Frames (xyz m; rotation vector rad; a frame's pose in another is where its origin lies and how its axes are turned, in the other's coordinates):
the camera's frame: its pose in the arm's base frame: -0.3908 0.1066 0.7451 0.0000 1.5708 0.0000
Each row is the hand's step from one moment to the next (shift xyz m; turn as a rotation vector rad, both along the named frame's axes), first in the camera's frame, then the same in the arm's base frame.
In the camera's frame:
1: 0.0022 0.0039 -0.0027 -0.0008 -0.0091 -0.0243
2: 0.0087 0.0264 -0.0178 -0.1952 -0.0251 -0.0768
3: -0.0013 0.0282 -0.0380 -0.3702 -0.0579 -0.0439
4: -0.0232 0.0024 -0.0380 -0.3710 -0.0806 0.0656
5: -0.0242 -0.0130 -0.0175 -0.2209 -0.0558 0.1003
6: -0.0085 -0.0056 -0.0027 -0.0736 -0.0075 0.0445
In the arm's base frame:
1: -0.0027 0.0039 -0.0022 -0.0243 -0.0091 0.0008
2: -0.0178 0.0264 -0.0087 -0.0768 -0.0251 0.1952
3: -0.0380 0.0282 0.0013 -0.0439 -0.0579 0.3702
4: -0.0380 0.0024 0.0232 0.0656 -0.0806 0.3710
5: -0.0175 -0.0130 0.0242 0.1003 -0.0558 0.2209
6: -0.0027 -0.0056 0.0085 0.0445 -0.0075 0.0736

